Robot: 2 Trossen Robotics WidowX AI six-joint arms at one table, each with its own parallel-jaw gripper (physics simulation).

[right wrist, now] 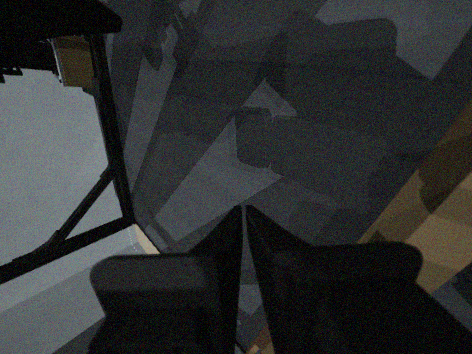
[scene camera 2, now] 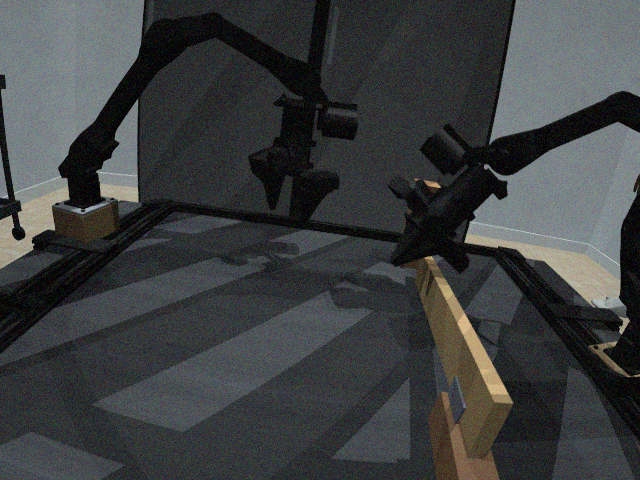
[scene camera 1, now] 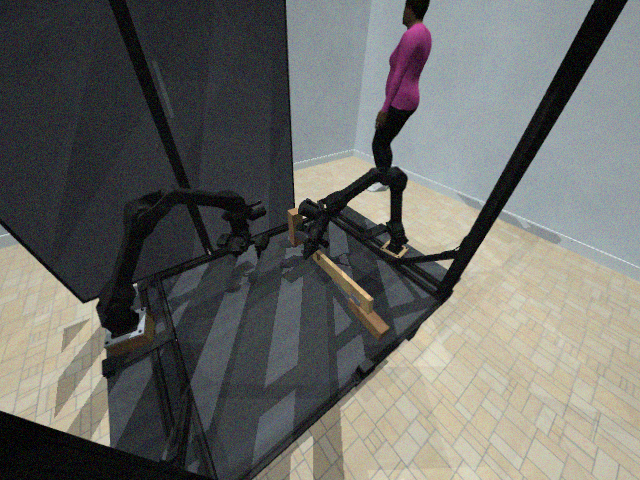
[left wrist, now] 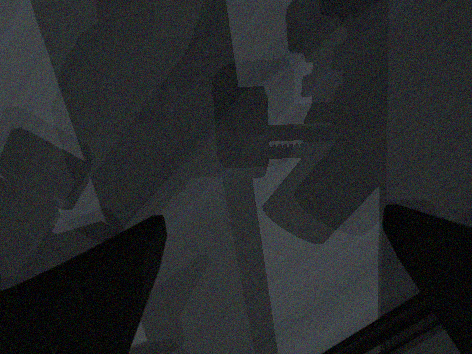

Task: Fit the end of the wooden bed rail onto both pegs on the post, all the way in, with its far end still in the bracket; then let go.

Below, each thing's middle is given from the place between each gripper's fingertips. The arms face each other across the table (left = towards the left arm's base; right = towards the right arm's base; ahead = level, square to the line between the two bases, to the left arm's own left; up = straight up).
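Labels:
Wooden bed rail (scene camera 2: 487, 401): 30 mm below my left hand, 290 mm to the right of it, 180 mm behind it.
My right hand: 3 cm above the wooden bed rail, 9 cm to the left of it, 8 cm beyond it. By its middle, the rail is nearer to my right hand than to my left hand.

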